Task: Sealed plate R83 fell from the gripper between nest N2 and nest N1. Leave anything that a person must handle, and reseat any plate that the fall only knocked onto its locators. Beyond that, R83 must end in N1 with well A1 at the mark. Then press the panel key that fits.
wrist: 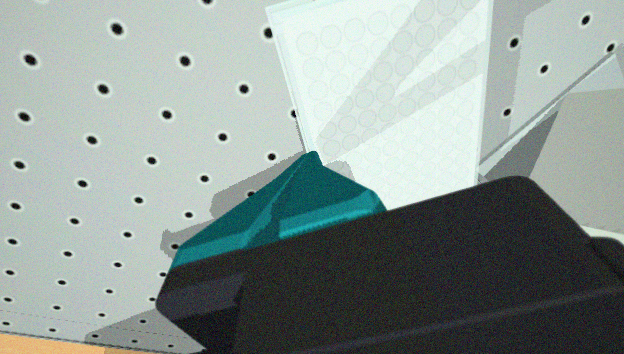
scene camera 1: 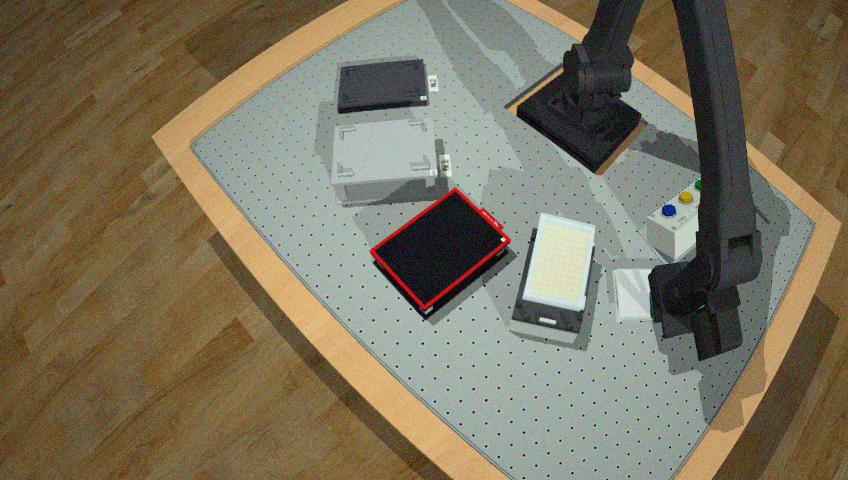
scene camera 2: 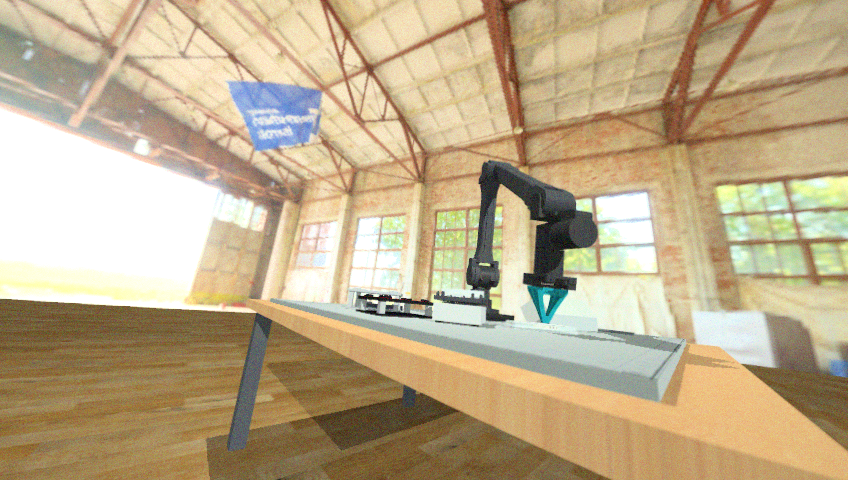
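Pixels of known places: gripper, fingertip midpoint: (wrist: 314,164) (scene camera 1: 654,315) (scene camera 2: 545,323); arm's base, link origin: (scene camera 1: 583,114).
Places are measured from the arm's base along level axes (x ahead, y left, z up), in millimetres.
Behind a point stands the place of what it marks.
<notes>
A clear well plate (scene camera 1: 630,294) {y 254, x 252, z -7 mm} (wrist: 440,115) {y 266, x 212, z -7 mm} lies low on the perforated board; no R83 text is readable. My gripper (scene camera 2: 546,321) {y 307, x 257, z -4 mm} (wrist: 314,164) {y 307, x 257, z -4 mm} is shut and empty, teal fingertips together at the plate's left edge in the wrist view; contact cannot be told. The arm hides the fingertips in scene camera 1. Nest N1 (scene camera 1: 385,148) {y -187, x 318, z 38 mm} is a raised light grey block with corner locators and a label. Nest N2 (scene camera 1: 382,85) {y -328, x 188, z -4 mm} is lower and dark. A pale yellow well plate (scene camera 1: 560,261) {y 139, x 313, z 55 mm} sits on a dark-topped nest (scene camera 1: 547,322) {y 177, x 390, z 38 mm}. The key panel (scene camera 1: 674,237) {y 266, x 156, z 54 mm} shows blue, yellow and green keys, partly hidden by the arm.
A black plate-like piece with a red rim (scene camera 1: 440,248) {y -14, x 389, z 19 mm} lies on a dark base between N1 and the yellow plate. The arm's base (scene camera 1: 580,133) {y 21, x 48, z 2 mm} stands at the back. A wooden border (scene camera 1: 279,312) {y -147, x 605, z -37 mm} (scene camera 2: 476,380) {y 379, x 643, z -39 mm} edges the board.
</notes>
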